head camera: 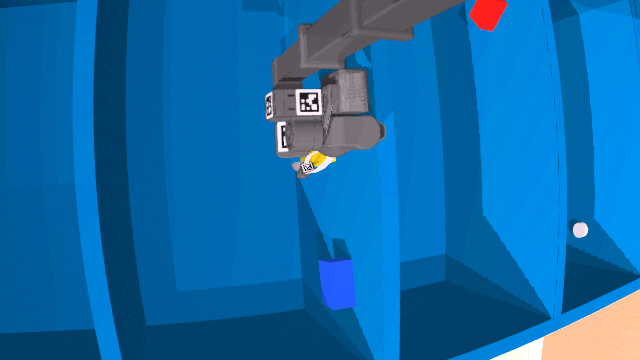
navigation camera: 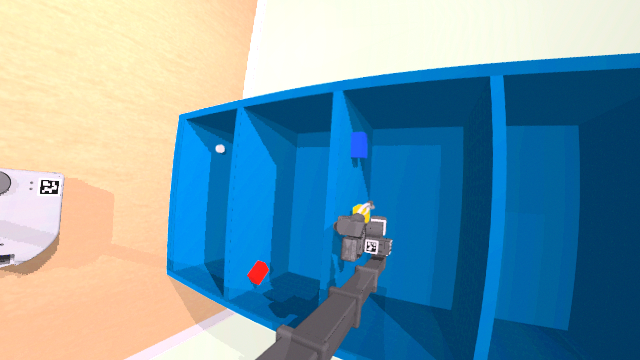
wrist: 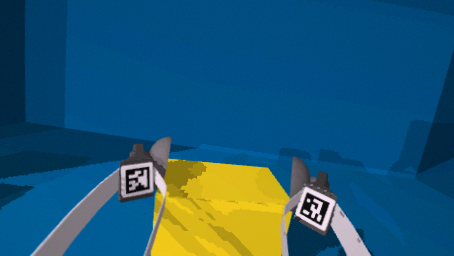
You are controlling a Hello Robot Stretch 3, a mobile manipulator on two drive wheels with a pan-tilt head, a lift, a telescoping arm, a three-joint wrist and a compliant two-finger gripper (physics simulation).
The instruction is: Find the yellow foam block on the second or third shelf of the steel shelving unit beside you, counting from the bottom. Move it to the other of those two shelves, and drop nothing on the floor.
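Places are measured from the robot's base along level axes (x ahead, y left, z up), in centimetres.
Pixels of known places: gripper, fingertip midpoint: (navigation camera: 369, 219).
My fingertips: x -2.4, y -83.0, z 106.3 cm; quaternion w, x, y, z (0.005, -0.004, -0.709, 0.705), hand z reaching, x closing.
Note:
For each thing: its top centre in the pictures, then the offset to it from my fingertips. "pt": a spot on its surface instead. Level surfaces: height alone.
- yellow foam block, top centre: (head camera: 303, 140) (navigation camera: 367, 218) dx +0.3, dy +1.2, dz -0.6 cm
- third shelf, surface spot: (head camera: 391, 225) (navigation camera: 331, 174) pt dx +14.6, dy +18.2, dz -9.0 cm
- second shelf, surface height: dz -52.9 cm
- blue block, top centre: (head camera: 326, 284) (navigation camera: 365, 145) dx +27.3, dy +3.8, dz -2.7 cm
- red block, top centre: (head camera: 481, 8) (navigation camera: 261, 273) dx -32.2, dy +1.4, dz -48.4 cm
- small white object, top centre: (head camera: 578, 230) (navigation camera: 221, 148) dx +31.1, dy -6.4, dz -96.3 cm
The yellow foam block (head camera: 318, 159) (navigation camera: 360, 213) (wrist: 220, 220) is between the fingers of my gripper (head camera: 316, 161) (navigation camera: 362, 211) (wrist: 228, 164). The gripper is shut on it, with a fingertip against each side, and holds it a little above the third shelf (head camera: 391, 225) (navigation camera: 331, 175) of the blue shelving unit (navigation camera: 410, 75). In the head and navigation views the wrist hides part of the block and one finger. The second shelf (head camera: 520, 150) (navigation camera: 250, 200) is one level lower, to the right in the head view and to the left in the navigation view.
A blue block (head camera: 338, 284) (navigation camera: 359, 145) stands on the third shelf, farther along from my gripper. A red block (head camera: 488, 14) (navigation camera: 258, 272) is on the second shelf. A small white object (head camera: 580, 230) (navigation camera: 220, 148) is on the bottom shelf. The fourth shelf (navigation camera: 492, 200) is above my wrist.

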